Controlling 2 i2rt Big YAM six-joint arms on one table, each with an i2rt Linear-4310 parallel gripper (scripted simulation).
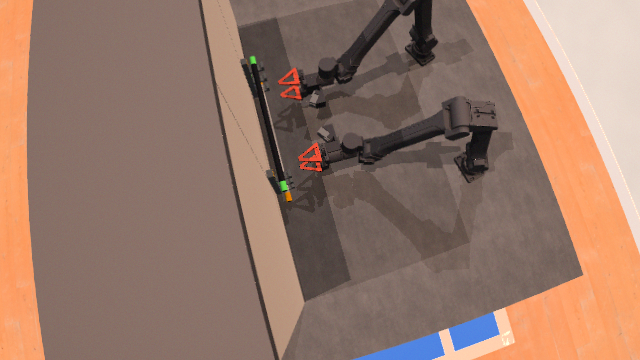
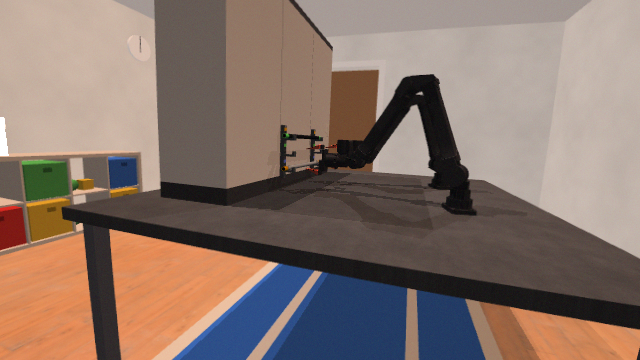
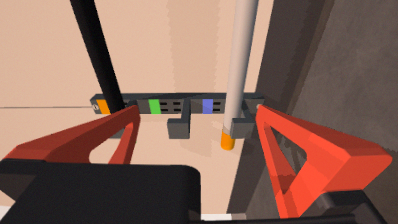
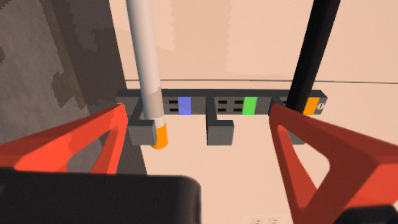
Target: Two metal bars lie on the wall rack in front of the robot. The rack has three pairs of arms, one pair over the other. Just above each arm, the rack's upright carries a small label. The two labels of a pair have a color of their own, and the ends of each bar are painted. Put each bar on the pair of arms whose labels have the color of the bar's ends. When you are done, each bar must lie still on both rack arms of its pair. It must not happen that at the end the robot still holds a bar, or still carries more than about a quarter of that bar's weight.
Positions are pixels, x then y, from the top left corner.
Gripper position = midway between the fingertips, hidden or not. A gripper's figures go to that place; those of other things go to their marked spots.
The left gripper (image 3: 198, 111): 0.13 m from the lens. A beige wall unit (image 3: 150, 53) is 0.23 m from the lens.
